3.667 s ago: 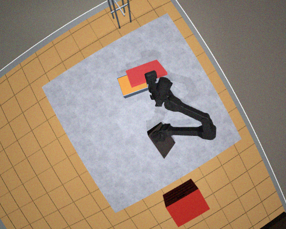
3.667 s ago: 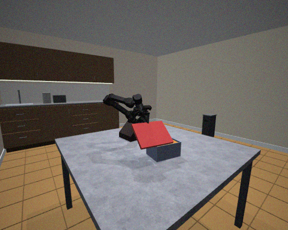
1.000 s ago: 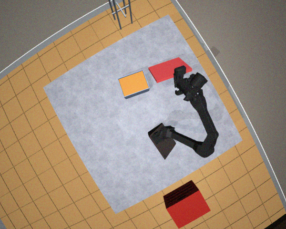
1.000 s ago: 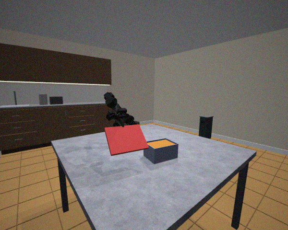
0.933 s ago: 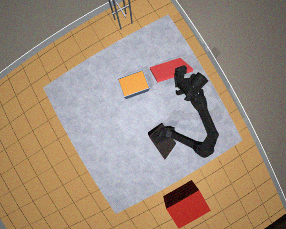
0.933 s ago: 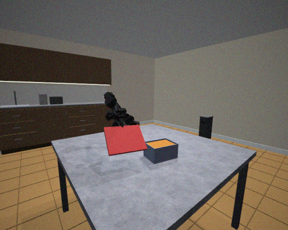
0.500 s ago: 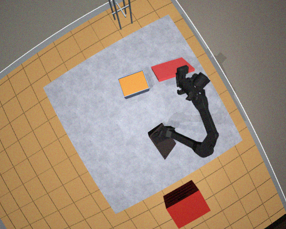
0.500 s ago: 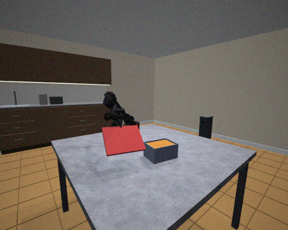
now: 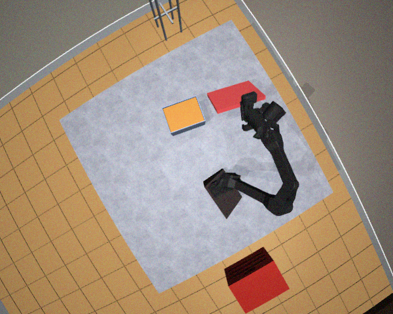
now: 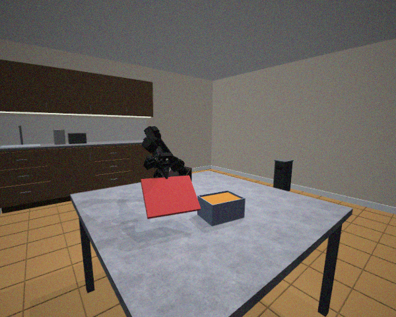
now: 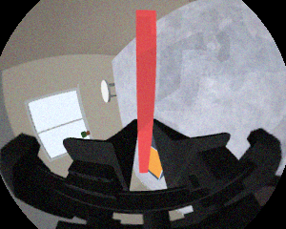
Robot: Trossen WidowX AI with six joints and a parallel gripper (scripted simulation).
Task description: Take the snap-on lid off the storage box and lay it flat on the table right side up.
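Right now the red lid is 60 mm ahead of my gripper tip, 20 mm to the right of it and 50 mm below it. Also, from my gripper tip: storage box 140 mm ahead, 250 mm to the left, 160 mm below.
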